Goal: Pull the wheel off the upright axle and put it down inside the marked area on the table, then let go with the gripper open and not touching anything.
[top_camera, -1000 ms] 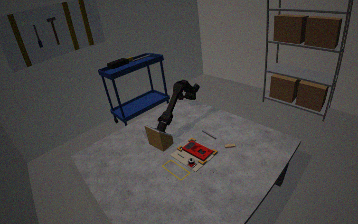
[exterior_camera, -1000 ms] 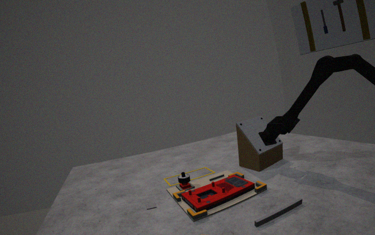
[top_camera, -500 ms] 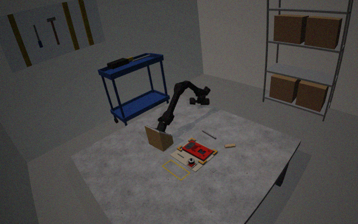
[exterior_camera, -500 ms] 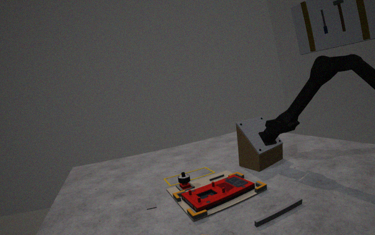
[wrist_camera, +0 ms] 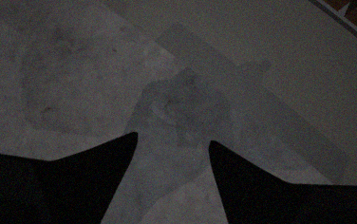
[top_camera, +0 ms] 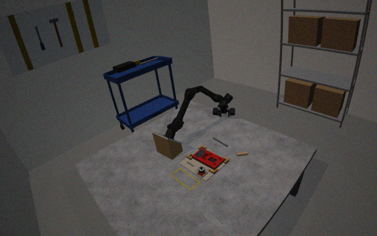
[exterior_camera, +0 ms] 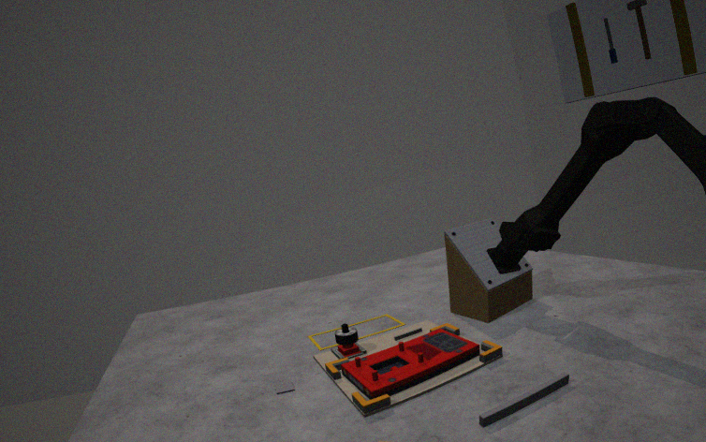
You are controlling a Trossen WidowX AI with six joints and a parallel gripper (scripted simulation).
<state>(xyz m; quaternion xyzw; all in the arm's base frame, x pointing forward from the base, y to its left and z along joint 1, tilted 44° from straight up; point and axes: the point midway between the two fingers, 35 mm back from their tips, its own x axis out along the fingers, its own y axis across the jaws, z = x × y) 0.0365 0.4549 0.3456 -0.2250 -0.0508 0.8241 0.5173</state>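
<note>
The grey bar is 30 cm to the right of my gripper tip and 20 cm ahead of it.
</note>
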